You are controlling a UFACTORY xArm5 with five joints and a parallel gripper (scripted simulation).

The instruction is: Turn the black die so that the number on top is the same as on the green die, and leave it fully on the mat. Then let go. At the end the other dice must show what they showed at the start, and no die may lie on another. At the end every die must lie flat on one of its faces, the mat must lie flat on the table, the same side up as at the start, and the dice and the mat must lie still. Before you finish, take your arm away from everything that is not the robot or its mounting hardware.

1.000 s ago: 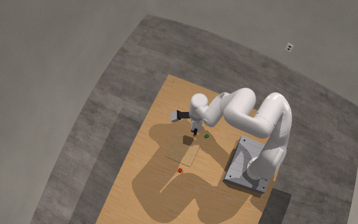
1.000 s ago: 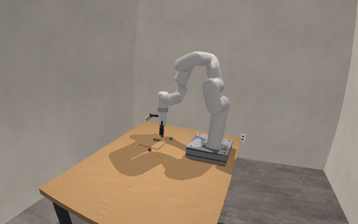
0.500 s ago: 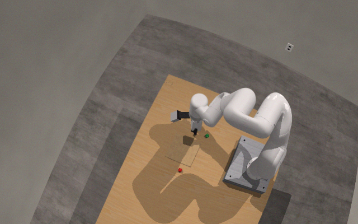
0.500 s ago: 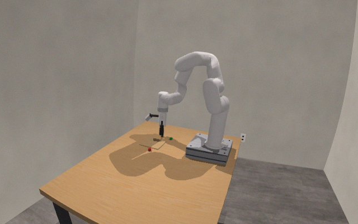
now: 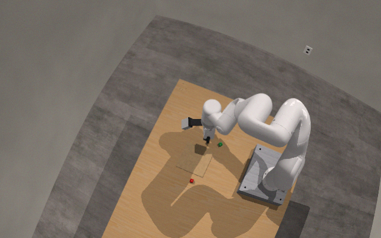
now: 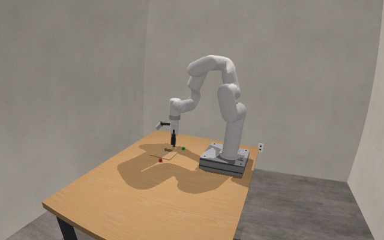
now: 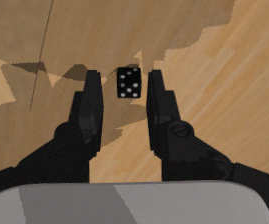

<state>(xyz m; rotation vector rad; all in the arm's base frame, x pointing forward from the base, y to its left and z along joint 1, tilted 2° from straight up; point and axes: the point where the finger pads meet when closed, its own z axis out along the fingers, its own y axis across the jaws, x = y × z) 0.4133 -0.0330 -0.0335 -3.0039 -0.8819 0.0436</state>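
The black die is 30 mm below my hand. Round my hand: tan mat 20 mm behind, 130 mm to the left, 40 mm below; red die 60 mm behind, 230 mm to the left, 30 mm below; green die 80 mm behind, 10 mm to the right, 30 mm below.
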